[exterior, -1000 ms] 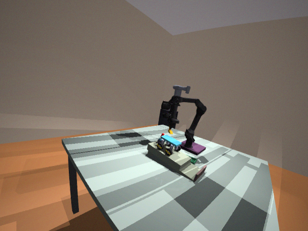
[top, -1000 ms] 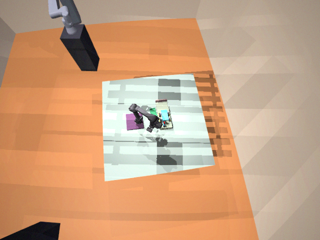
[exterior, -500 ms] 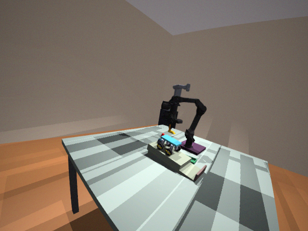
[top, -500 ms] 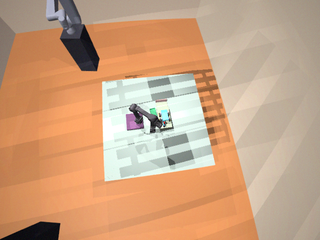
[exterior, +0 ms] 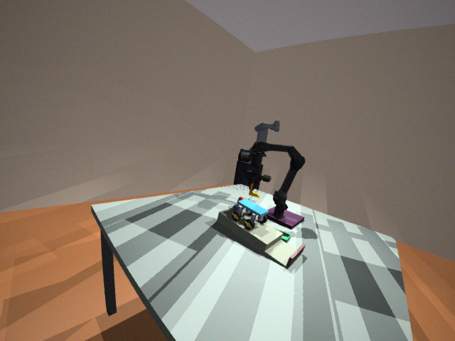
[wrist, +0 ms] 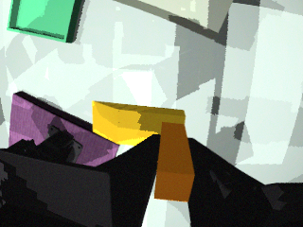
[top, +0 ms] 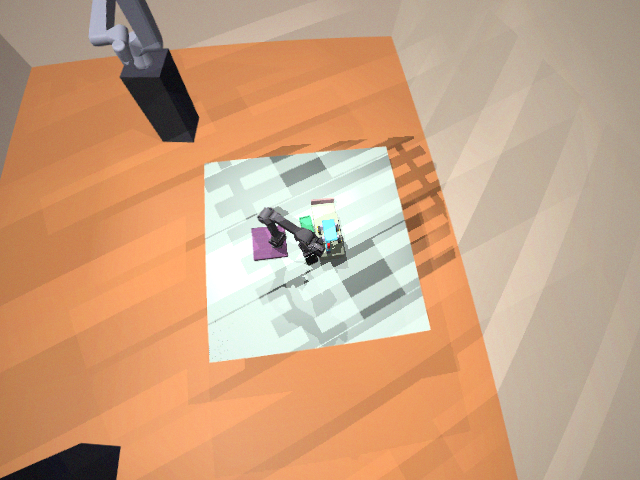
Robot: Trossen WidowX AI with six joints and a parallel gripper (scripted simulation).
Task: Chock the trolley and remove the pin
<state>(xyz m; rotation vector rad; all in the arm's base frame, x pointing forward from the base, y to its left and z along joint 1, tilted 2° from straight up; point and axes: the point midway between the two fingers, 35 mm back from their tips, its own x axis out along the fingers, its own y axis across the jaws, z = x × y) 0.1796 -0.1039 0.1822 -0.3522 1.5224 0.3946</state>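
Right now my gripper tip is 20 mm to the right of the yellow chock, 10 mm past it and 10 mm above it. From my gripper tip the other things lie so: ramp 150 mm to the left, 140 mm ahead, 130 mm below; then blue-topped trolley 140 mm to the left, 140 mm ahead, 60 mm below; then stop pin 130 mm ahead, 50 mm to the left, 50 mm below.
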